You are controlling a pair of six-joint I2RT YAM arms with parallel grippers.
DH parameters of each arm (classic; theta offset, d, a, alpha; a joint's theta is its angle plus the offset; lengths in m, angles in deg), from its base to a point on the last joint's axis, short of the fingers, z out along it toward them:
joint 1: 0 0.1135 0.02 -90
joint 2: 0 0 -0.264 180
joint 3: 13.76 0 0.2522 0
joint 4: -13.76 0 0.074 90
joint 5: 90 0 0 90
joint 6: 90 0.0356 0 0
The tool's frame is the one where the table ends.
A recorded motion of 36 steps. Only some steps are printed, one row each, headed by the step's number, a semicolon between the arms.
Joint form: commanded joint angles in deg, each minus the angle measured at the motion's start. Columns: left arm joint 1, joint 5, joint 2, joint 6, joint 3, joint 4; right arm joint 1, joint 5, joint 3, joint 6, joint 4, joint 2.
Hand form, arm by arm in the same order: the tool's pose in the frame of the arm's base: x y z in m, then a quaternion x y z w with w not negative. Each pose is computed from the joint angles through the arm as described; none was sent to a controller.
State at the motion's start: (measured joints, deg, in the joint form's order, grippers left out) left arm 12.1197 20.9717 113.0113 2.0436 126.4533 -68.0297; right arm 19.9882 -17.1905 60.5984 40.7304 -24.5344 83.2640
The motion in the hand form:
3: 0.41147 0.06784 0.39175 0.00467 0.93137 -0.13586 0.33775; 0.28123 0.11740 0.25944 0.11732 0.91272 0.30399 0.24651
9: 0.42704 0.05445 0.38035 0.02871 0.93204 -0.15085 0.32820; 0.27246 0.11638 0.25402 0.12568 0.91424 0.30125 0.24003
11: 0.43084 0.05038 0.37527 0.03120 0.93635 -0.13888 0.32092; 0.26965 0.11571 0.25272 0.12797 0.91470 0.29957 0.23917
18: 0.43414 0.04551 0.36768 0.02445 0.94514 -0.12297 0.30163; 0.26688 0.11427 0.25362 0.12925 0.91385 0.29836 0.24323
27: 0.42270 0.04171 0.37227 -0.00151 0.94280 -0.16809 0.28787; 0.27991 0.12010 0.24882 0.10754 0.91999 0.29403 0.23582
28: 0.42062 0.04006 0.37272 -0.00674 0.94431 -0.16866 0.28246; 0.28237 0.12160 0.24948 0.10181 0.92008 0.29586 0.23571
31: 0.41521 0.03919 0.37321 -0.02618 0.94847 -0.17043 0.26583; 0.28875 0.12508 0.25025 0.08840 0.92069 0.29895 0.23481
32: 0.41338 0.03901 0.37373 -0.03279 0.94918 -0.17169 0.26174; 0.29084 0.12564 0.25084 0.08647 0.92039 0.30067 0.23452
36: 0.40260 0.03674 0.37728 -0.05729 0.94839 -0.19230 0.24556; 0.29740 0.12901 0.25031 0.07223 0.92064 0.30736 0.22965
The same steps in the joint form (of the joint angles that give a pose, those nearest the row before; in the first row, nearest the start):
3: -0.93 0.94 2.05 2.18 4.27 -0.02; 0.80 0.95 -1.42 1.26 0.45 -1.91
9: -3.00 2.10 5.22 2.90 6.43 -0.07; 1.28 1.50 -3.74 2.42 0.54 -3.47
11: -3.74 0.34 5.94 3.19 6.55 -0.20; 1.39 1.77 -4.44 2.66 0.51 -4.04
18: -4.65 -2.40 7.00 2.71 6.96 -1.58; 1.37 2.16 -4.99 2.71 0.54 -4.88
27: -4.64 1.62 4.62 -1.43 4.52 -2.71; 1.39 1.21 -2.59 0.13 0.59 -1.07
28: -4.84 1.36 4.30 -2.09 4.29 -3.30; 1.44 0.83 -1.94 -0.37 0.62 -0.46
31: -4.91 0.83 3.74 -3.99 3.99 -5.23; 1.52 -0.01 -0.36 -1.63 0.62 1.15
32: -4.91 0.75 3.48 -4.69 3.82 -5.69; 1.44 -0.31 0.15 -1.81 0.61 1.60
36: -4.91 2.30 1.45 -7.79 1.90 -7.12; 1.41 -1.81 1.66 -3.06 0.63 3.35

